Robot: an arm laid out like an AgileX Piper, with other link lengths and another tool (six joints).
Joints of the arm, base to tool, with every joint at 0 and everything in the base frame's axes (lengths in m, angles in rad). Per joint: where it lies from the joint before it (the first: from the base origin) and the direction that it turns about. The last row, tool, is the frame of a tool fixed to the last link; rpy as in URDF.
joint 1: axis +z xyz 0 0 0.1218
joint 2: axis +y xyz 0 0 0
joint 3: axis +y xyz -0.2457 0 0.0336
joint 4: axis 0.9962 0 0.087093 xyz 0.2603 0 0.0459
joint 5: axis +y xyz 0 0 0
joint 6: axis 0.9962 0 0.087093 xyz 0.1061 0 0.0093
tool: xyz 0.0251 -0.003 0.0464 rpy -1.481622 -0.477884 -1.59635
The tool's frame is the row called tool.
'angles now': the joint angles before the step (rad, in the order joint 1, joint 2, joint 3, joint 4, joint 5, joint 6). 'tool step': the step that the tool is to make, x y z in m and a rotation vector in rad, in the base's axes. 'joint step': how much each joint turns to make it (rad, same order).
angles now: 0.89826 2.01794 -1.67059 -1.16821 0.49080 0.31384
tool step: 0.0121 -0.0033 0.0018 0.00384 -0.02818 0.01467
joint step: -0.03224 0.01903 -0.02298 -0.03151 -0.04382 0.00095
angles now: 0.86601 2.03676 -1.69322 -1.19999 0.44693 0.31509
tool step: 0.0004 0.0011 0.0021 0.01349 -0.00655 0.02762
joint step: -0.00873 0.00007 -0.00084 -0.00510 -0.03865 -0.00046
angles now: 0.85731 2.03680 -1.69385 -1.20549 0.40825 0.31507
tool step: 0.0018 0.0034 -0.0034 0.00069 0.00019 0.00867
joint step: -0.00087 0.01825 -0.01500 -0.00201 -0.01006 0.00017
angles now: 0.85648 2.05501 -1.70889 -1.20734 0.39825 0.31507
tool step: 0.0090 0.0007 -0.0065 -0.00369 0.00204 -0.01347
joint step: -0.01082 0.03500 -0.03200 -0.00005 0.00301 -0.00014
